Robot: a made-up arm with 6 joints. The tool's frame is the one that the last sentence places.
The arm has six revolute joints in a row. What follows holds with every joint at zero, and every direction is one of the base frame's.
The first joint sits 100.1 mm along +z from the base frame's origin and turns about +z.
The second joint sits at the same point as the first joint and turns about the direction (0.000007, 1, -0.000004).
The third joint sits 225.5 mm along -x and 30.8 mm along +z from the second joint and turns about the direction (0.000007, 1, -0.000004).
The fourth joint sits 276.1 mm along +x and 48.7 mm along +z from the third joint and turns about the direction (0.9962, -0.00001, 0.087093).
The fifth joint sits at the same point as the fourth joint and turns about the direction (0.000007, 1, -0.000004).
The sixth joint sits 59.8 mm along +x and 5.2 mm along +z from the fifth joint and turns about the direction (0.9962, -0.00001, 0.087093).
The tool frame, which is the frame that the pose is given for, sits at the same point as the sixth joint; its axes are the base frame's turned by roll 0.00, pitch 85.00 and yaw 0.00 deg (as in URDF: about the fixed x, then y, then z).
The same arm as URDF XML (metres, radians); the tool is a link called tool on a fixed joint. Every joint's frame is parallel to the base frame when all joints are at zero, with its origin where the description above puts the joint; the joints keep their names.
<robot name="arm">
  <link name="base_link"/>
  <link name="link1"/>
  <link name="link2"/>
  <link name="link3"/>
  <link name="link4"/>
  <link name="link5"/>
  <link name="link6"/>
  <link name="tool"/>
  <joint name="joint 1" type="continuous">
    <parent link="base_link"/>
    <child link="link1"/>
    <origin xyz="0 0 0.1001"/>
    <axis xyz="0 0 1"/>
  </joint>
  <joint name="joint 2" type="continuous">
    <parent link="link1"/>
    <child link="link2"/>
    <origin xyz="0 0 0"/>
    <axis xyz="0 1 0"/>
  </joint>
  <joint name="joint 3" type="continuous">
    <parent link="link2"/>
    <child link="link3"/>
    <origin xyz="-0.2255 0 0.0308"/>
    <axis xyz="0 1 0"/>
  </joint>
  <joint name="joint 4" type="continuous">
    <parent link="link3"/>
    <child link="link4"/>
    <origin xyz="0.2761 0 0.0487"/>
    <axis xyz="0.9962 0 0.0871"/>
  </joint>
  <joint name="joint 5" type="continuous">
    <parent link="link4"/>
    <child link="link5"/>
    <origin xyz="0 0 0"/>
    <axis xyz="0 1 0"/>
  </joint>
  <joint name="joint 6" type="continuous">
    <parent link="link5"/>
    <child link="link6"/>
    <origin xyz="0.0598 0 0.0052"/>
    <axis xyz="0.9962 0 0.0871"/>
  </joint>
  <joint name="tool_joint" type="fixed">
    <parent link="link6"/>
    <child link="tool"/>
    <origin xyz="0 0 0" rpy="0 1.4835 0"/>
  </joint>
</robot>

